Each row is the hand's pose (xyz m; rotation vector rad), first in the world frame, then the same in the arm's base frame.
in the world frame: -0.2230 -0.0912 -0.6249 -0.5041 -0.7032 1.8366
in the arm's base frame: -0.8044 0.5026 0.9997 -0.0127 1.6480 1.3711
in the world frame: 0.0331 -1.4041 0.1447 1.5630 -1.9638 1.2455
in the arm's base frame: 0.5539 0.2115 1.6721 0.5907 -0.1940 0.5039
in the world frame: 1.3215 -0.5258 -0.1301 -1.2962 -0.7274 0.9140
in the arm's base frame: 0.0817 -0.8716 0.6182 -1.2912 1.6116 1.6016
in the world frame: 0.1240 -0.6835 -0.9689 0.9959 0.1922 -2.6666
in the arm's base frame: -0.7402 -0.0550 1.5237 -1.4386 -1.5266 -2.2509
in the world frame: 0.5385 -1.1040 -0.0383 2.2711 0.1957 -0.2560
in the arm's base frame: 0.3275 -0.2462 1.3283 0.3455 0.0800 -1.6644
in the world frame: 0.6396 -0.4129 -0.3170 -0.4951 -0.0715 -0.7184
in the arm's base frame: -0.2427 -0.2727 0.8388 -2.3659 1.0494 -0.5385
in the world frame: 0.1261 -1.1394 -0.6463 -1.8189 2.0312 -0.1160
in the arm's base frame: -0.2355 -0.0587 1.7629 0.6718 -1.3084 0.2027
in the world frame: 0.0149 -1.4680 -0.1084 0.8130 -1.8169 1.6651
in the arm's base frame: 0.3689 0.1367 1.8414 0.4654 0.2819 0.9530
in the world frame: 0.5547 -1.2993 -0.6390 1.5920 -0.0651 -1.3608
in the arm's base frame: -0.0799 -0.4886 1.7462 -0.7713 -0.4284 -1.8379
